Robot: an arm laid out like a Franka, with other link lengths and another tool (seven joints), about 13 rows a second.
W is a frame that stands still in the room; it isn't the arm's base.
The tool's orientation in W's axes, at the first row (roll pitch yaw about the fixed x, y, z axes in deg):
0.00, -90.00, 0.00
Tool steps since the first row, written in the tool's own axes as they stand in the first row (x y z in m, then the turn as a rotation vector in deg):
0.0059, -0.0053, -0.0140, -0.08, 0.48, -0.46
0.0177, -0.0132, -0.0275, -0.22, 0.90, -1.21
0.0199, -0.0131, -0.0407, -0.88, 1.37, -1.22
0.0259, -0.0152, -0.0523, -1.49, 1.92, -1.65
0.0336, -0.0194, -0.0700, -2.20, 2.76, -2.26
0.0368, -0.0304, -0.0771, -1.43, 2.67, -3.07
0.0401, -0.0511, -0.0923, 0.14, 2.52, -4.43
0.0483, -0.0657, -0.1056, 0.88, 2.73, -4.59
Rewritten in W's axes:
0.0140, -0.0053, 0.0059, 0.46, 0.48, -0.08
0.0275, -0.0132, 0.0177, 1.21, 0.90, -0.22
0.0407, -0.0131, 0.0199, 1.22, 1.37, -0.88
0.0523, -0.0152, 0.0259, 1.65, 1.92, -1.49
0.0700, -0.0194, 0.0336, 2.26, 2.76, -2.20
0.0771, -0.0304, 0.0368, 3.07, 2.67, -1.43
0.0923, -0.0511, 0.0401, 4.43, 2.52, 0.14
0.1056, -0.0657, 0.0483, 4.59, 2.73, 0.88

